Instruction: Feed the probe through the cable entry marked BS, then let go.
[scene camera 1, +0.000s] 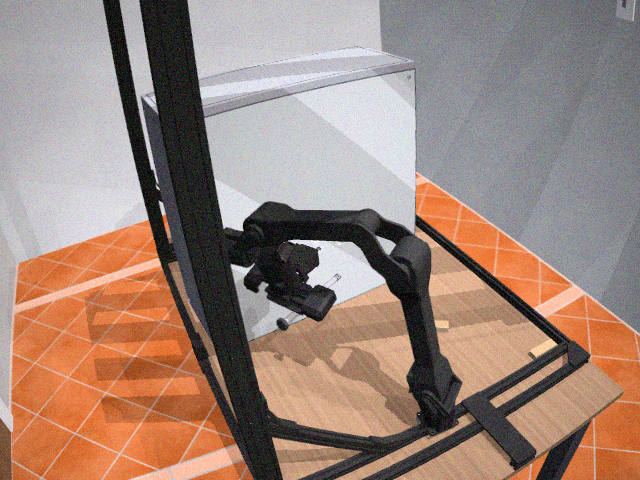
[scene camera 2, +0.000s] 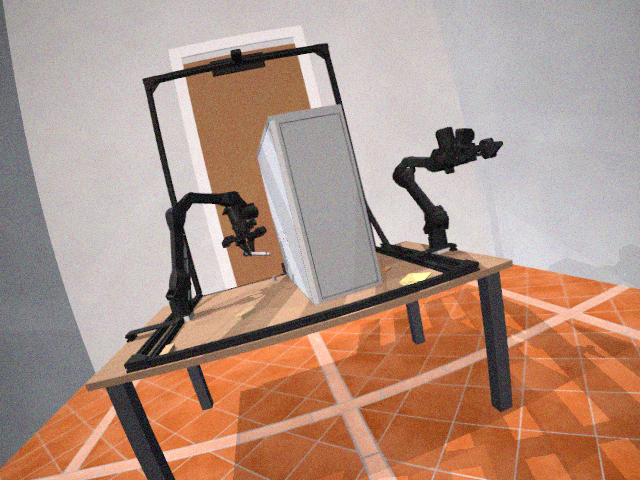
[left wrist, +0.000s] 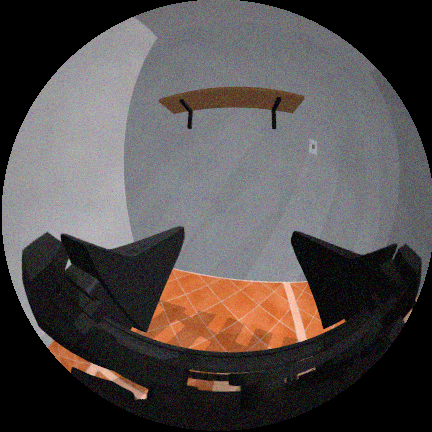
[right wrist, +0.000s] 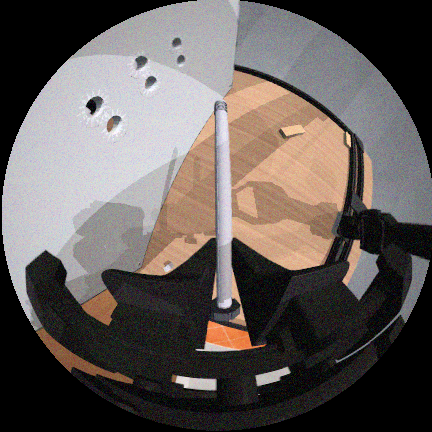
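Where they show: left gripper, fingertip midpoint: (scene camera 2: 491, 144) (left wrist: 239, 234); right gripper, fingertip midpoint: (scene camera 1: 300, 312) (scene camera 2: 252, 255) (right wrist: 222, 242); left arm's base at its link origin: (scene camera 2: 439, 246); right arm's base at its link origin: (scene camera 1: 437, 419) (scene camera 2: 182, 314) (right wrist: 345, 226).
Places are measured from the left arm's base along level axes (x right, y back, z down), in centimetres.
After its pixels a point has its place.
The probe, a pale rod (scene camera 1: 331, 281) @(x 16.2, y -64.1, z -13.9 cm) (scene camera 2: 262, 253) @(x 16.7, y -64.6, z -13.7 cm) (right wrist: 223, 190) @(x 22.4, y -66.5, z -14.2 cm) with a dark hexagonal head and a ringed tip, is in the air before the cabinet. My right gripper (scene camera 1: 308, 301) @(x 26.0, y -67.9, z -12.9 cm) (scene camera 2: 249, 251) @(x 26.0, y -67.9, z -12.9 cm) (right wrist: 222, 242) @(x 26.0, y -67.9, z -12.9 cm) is shut on it, with the head near the gripper's body and the tip pointing away. The big pale cabinet (scene camera 1: 320, 149) (scene camera 2: 330, 206) (right wrist: 40, 155) stands upright. Its panel has several round cable entries in pairs, one of them a dark hole (right wrist: 94, 105), left of the probe tip in the right wrist view. No BS marking is readable. My left gripper (scene camera 2: 492, 148) @(x -35.0, y 1.0, z -32.4 cm) (left wrist: 239, 234) @(x -35.0, y 1.0, z -32.4 cm) is open and empty, far from the cabinet.
A black frame post (scene camera 1: 180, 129) @(x 49.2, y -96.8, z -67.1 cm) rises at the left in scene camera 1. Small yellow blocks (scene camera 1: 442, 324) @(x -4.9, y -77.7, z 0.5 cm) (right wrist: 292, 131) @(x -2.3, y -75.9, z 0.4 cm) lie on the wooden table (scene camera 1: 320, 403) @(x 29.9, y -80.1, z 1.9 cm). A small white piece (right wrist: 168, 266) @(x 37.2, y -61.3, z 0.1 cm) lies by the cabinet's foot. A yellow sheet (scene camera 2: 416, 279) @(x -24.6, y -26.8, z 0.9 cm) lies beyond the cabinet.
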